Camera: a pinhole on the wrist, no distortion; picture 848 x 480 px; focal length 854.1 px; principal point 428.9 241.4 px. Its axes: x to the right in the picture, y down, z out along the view. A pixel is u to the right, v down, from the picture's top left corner.
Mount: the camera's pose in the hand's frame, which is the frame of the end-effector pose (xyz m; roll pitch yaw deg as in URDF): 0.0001 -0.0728 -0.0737 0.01 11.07 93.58
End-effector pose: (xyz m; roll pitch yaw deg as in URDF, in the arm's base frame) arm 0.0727 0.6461 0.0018 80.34 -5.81 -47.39
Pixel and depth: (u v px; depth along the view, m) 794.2 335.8 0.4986
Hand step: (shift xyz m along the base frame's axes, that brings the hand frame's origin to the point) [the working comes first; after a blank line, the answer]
In the camera's frame: 0.2133 0.0551 0.4986

-0.3131 -0.1486 0.2789
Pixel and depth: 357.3 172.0 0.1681
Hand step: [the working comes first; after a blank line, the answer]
In the camera's frame: -0.0141 -0.0137 0.1681

-0.0638 -0.0808 -0.0355
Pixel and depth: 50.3 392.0 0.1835
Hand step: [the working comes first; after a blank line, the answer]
In the camera's frame: -0.0813 0.0324 0.1835

-0.1164 -0.0807 -0.0996
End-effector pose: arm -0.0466 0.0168 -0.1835 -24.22 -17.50 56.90
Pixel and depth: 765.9 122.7 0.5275
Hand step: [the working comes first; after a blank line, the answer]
In the camera's frame: 0.2081 -0.0733 0.5275

-0.3360 0.1834 0.2751
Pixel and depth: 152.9 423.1 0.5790
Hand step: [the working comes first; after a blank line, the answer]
In the camera's frame: -0.1871 0.1232 0.5790

-0.2169 -0.1894 0.4856
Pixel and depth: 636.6 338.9 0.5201
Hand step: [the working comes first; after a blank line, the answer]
In the camera's frame: 0.1265 0.0594 0.5201

-0.3440 0.0277 0.2792
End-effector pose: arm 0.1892 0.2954 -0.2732 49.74 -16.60 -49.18
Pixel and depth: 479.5 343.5 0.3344
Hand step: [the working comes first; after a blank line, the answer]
In the camera's frame: 0.0198 0.0400 0.3344

-0.2003 -0.0526 0.1484
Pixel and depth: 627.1 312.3 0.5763
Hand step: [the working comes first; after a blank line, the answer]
In the camera's frame: 0.1337 0.0478 0.5763

-0.3073 -0.0247 0.3920
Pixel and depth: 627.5 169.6 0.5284
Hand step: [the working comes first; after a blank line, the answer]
In the camera's frame: 0.1229 -0.0444 0.5284

-0.2224 -0.0845 0.3805
